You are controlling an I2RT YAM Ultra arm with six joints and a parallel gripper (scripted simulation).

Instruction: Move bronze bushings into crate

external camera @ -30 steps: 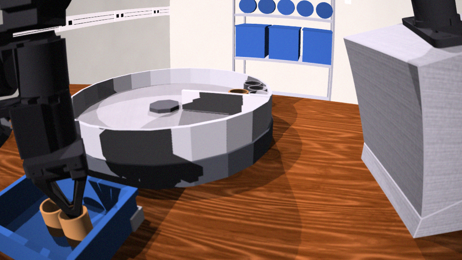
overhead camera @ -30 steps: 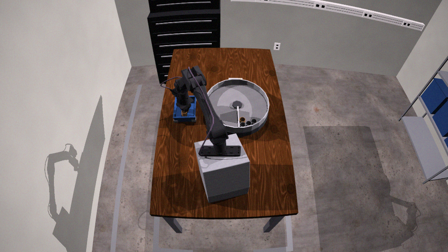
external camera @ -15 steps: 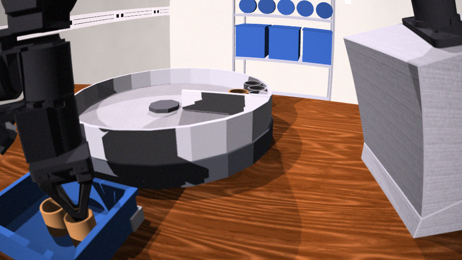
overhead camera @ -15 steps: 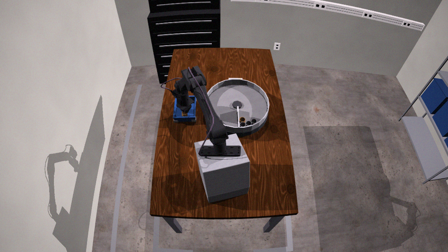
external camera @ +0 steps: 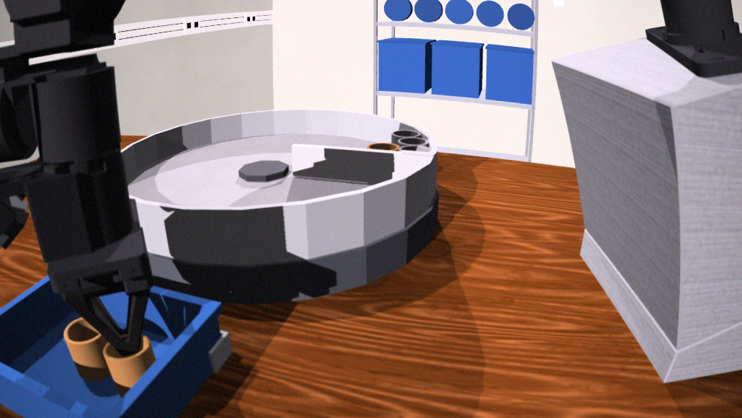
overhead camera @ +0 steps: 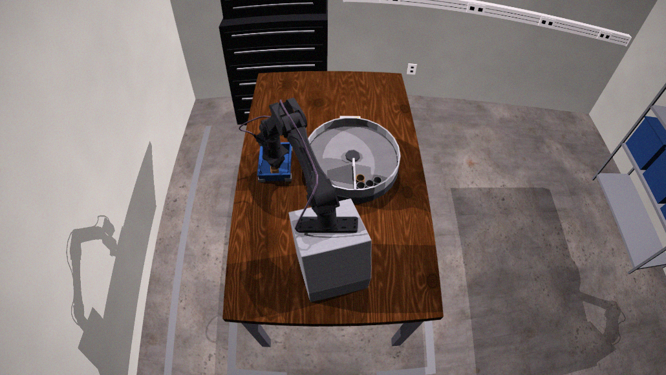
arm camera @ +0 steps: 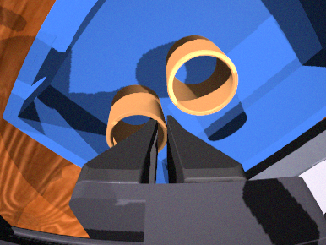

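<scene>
Right now my hand is 40 mm short of the blue crate, 20 mm to the right of it and 10 mm above it. Round my hand: grey turntable 80 mm ahead, 330 mm to the right, 10 mm above.
</scene>
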